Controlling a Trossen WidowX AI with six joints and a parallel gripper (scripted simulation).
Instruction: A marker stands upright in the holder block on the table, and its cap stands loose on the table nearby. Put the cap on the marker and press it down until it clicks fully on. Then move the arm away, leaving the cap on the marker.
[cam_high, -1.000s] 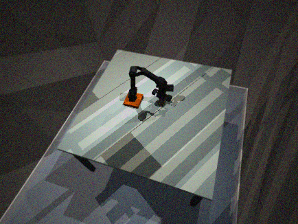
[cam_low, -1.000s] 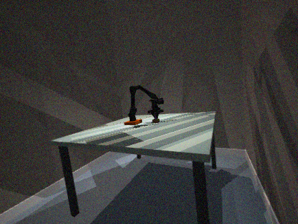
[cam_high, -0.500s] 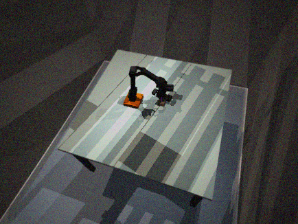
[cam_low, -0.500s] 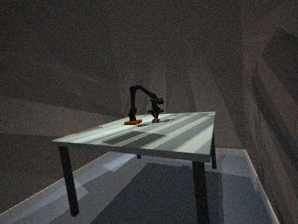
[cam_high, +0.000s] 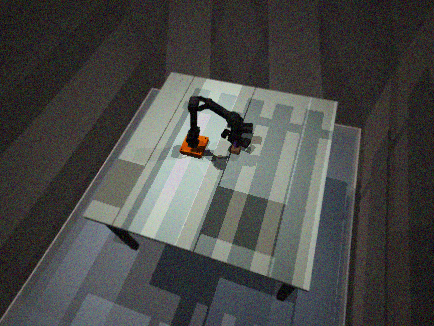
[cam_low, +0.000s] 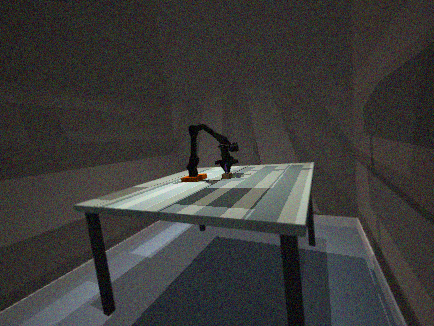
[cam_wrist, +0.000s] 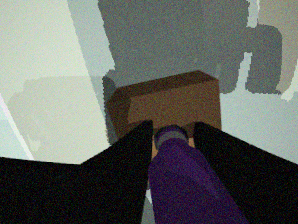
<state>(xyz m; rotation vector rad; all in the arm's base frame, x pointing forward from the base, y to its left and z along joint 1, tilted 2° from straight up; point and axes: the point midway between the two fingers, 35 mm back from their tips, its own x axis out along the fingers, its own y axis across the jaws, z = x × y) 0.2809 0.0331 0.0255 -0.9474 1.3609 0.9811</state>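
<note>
The marker cap is 10 mm to the right of my gripper tip and 50 mm above it. The rest, counted from my gripper tip: holder block (10 mm to the right, 20 mm below).
</note>
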